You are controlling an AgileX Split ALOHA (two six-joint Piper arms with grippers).
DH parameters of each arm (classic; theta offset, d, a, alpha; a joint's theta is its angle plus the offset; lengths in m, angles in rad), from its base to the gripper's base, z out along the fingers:
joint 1: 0 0.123 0 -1.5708
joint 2: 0.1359 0 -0.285 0
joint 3: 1.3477 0 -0.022 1.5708
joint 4: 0 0.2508 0 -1.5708
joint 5: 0 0 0.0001 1.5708
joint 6: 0 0.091 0 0
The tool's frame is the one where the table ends.
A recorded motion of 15 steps. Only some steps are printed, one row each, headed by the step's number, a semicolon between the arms.
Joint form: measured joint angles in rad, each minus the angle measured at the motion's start. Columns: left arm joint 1, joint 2, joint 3, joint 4, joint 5, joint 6; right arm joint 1, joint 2, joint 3, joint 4, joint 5, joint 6.
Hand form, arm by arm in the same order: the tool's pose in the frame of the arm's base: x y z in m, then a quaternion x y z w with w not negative. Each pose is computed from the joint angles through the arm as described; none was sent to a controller.
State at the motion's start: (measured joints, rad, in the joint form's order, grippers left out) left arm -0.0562 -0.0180 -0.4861 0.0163 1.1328 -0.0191; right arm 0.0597 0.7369 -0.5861 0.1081 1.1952 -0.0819
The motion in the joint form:
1: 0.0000 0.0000 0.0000 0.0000 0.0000 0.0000; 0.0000 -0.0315 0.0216 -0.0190 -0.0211 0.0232
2: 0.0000 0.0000 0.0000 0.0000 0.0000 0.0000; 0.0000 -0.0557 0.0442 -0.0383 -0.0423 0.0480
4: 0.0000 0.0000 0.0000 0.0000 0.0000 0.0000; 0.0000 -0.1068 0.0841 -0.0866 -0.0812 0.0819
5: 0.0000 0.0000 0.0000 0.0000 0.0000 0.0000; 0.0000 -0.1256 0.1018 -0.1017 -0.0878 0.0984
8: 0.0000 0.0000 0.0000 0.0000 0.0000 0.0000; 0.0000 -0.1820 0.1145 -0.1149 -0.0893 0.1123
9: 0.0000 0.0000 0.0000 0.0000 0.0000 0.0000; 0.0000 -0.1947 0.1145 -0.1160 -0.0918 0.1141
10: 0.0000 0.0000 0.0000 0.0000 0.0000 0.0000; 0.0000 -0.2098 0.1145 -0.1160 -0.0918 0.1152
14: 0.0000 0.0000 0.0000 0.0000 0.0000 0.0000; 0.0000 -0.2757 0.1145 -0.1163 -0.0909 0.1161
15: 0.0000 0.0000 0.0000 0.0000 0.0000 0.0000; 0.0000 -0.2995 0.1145 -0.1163 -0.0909 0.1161
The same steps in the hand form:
1: -0.0091 0.0019 0.2676 0.01552 0.87030 -0.01041 0.49217; 0.0916 0.0130 0.2586 -0.04831 0.98322 0.04349 0.17047
2: -0.0091 0.0019 0.2676 0.01552 0.87030 -0.01041 0.49217; 0.0885 0.0111 0.2549 -0.03786 0.98203 0.03627 0.18131
4: -0.0091 0.0019 0.2676 0.01552 0.87030 -0.01041 0.49217; 0.0825 0.0067 0.2490 -0.02655 0.97804 0.01657 0.20604
5: -0.0091 0.0019 0.2676 0.01552 0.87030 -0.01041 0.49217; 0.0795 0.0053 0.2457 -0.02032 0.97744 0.01110 0.20994
8: -0.0091 0.0019 0.2676 0.01552 0.87030 -0.01041 0.49217; 0.0720 0.0037 0.2463 -0.01503 0.97253 0.00715 0.23217
9: -0.0091 0.0019 0.2676 0.01552 0.87030 -0.01041 0.49217; 0.0706 0.0036 0.2474 -0.01423 0.97075 0.00716 0.23956
10: -0.0091 0.0019 0.2676 0.01552 0.87030 -0.01041 0.49217; 0.0687 0.0035 0.2484 -0.01364 0.96892 0.00762 0.24687
14: -0.0091 0.0019 0.2676 0.01552 0.87030 -0.01041 0.49217; 0.0603 0.0029 0.2526 -0.01300 0.96039 0.00903 0.27820
15: -0.0091 0.0019 0.2676 0.01552 0.87030 -0.01041 0.49217; 0.0572 0.0027 0.2540 -0.01291 0.95701 0.00956 0.28960

